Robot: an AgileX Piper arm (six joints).
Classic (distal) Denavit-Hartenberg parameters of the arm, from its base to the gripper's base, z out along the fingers. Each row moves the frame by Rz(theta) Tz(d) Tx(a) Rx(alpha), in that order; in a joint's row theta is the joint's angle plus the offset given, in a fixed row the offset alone. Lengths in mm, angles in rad.
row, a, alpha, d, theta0
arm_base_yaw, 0, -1.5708, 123, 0
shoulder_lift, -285, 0, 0, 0.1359
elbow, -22, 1.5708, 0, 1.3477
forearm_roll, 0, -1.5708, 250.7, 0
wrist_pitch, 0, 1.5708, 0, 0
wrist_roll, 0, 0, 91, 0
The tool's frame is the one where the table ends.
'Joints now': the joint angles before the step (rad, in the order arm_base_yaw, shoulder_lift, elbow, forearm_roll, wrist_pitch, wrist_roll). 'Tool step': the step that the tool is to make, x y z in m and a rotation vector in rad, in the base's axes. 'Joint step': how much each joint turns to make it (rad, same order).
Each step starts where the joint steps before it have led.
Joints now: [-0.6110 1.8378 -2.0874 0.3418 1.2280 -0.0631]
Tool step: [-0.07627 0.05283 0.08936 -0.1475 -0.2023 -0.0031]
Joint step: [0.0000 -0.2736 0.0251 -0.0056 -0.0019 0.0000]
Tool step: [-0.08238 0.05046 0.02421 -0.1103 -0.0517 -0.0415]
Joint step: [-0.0001 -0.2994 0.1946 -0.0723 0.0000 -0.0032]
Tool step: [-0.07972 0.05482 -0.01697 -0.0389 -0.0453 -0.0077]
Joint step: [0.0001 -0.3332 0.2772 -0.0099 -0.0037 0.0011]
